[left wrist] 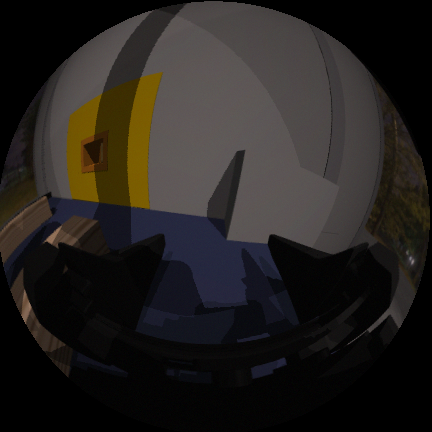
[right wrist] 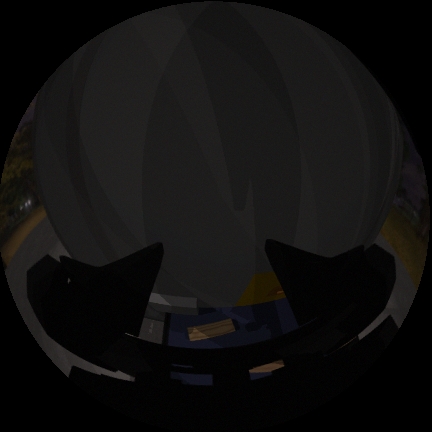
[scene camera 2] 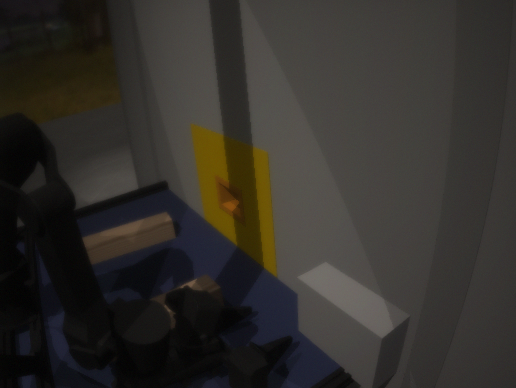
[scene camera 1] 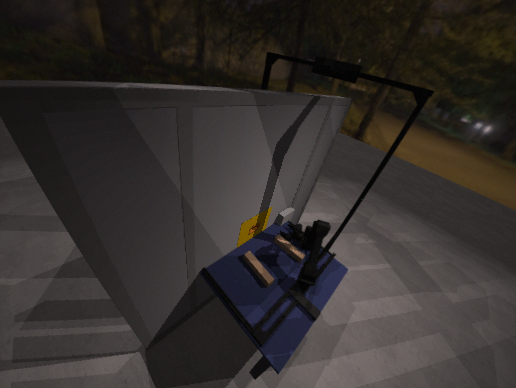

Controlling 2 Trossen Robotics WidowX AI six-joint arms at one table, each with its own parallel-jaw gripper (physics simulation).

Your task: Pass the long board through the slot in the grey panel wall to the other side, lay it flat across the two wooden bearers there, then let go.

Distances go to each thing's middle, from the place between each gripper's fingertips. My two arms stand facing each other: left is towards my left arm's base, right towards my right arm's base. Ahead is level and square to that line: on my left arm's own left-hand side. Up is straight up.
The grey block (scene camera 2: 362, 332) is 100 mm behind my right hand, 90 mm to the left of it and 320 mm below it. The rest, counted from my right hand: slot (left wrist: 90, 146): 230 mm ahead, 80 mm to the left, 260 mm below.
I see my left gripper 9 cm past the grey block, 10 cm to the left of it and 2 cm below it. Also, from my left hand: slot: 24 cm ahead, 11 cm to the right, 8 cm above.
